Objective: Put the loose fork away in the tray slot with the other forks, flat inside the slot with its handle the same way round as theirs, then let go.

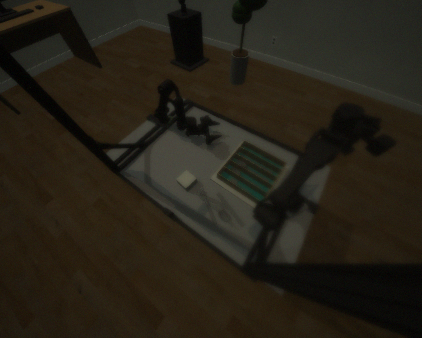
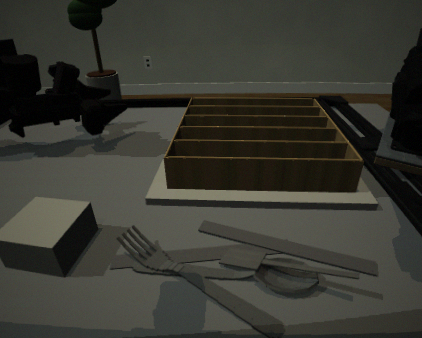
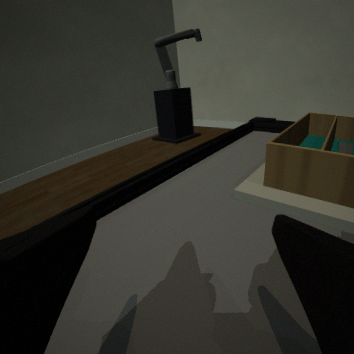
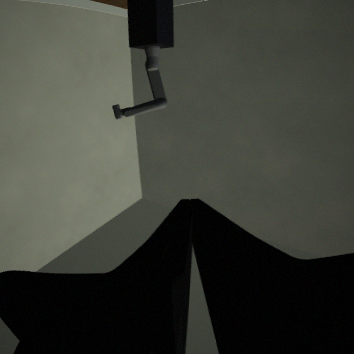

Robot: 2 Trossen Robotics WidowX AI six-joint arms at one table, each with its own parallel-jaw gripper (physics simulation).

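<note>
The loose fork [image 2: 154, 255] lies flat on the grey table near the front, tines toward a pale block [image 2: 60, 221] [image 1: 187, 179], handle running to the lower right. The wooden slotted tray [image 2: 263, 174] [image 1: 230, 161] [image 3: 302, 172] stands behind on a white board. My left gripper [image 1: 213, 129] [image 2: 99, 115] [image 3: 186, 220] is open and empty, low over the table left of the tray. My right gripper [image 4: 189, 207] is shut, empty, raised and facing a wall.
The right arm [image 1: 324, 147] rises over the table's right side beside the tray. Black frame rails [image 2: 350, 117] border the table. A potted plant [image 1: 240, 64] and a dark pedestal [image 1: 186, 37] stand on the floor beyond.
</note>
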